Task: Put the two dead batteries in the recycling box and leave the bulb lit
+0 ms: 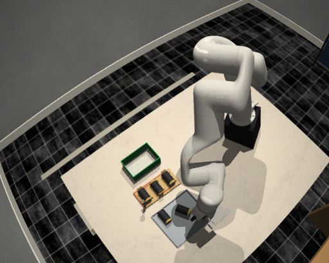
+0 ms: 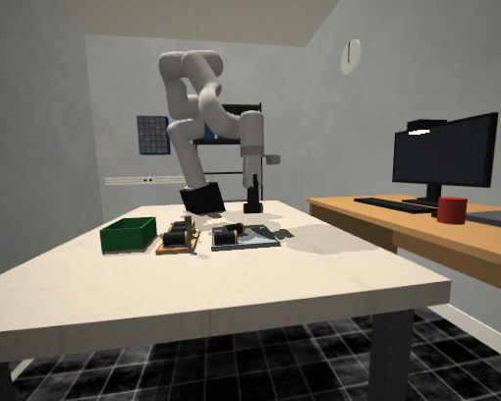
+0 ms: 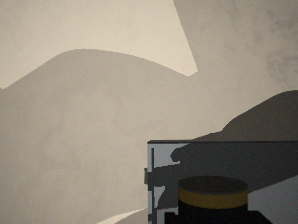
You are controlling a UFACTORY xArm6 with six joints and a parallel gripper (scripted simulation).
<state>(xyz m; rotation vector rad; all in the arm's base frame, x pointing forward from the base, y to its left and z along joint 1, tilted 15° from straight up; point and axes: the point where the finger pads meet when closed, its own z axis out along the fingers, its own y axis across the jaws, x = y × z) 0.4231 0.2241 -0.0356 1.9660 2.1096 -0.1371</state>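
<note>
My gripper is now 36 cm to the left of the green recycling box, 8 cm above it and 7 cm short of it. Also, from my hand: grey tray 9 cm below, 7 cm ahead, 4 cm to the right.
</note>
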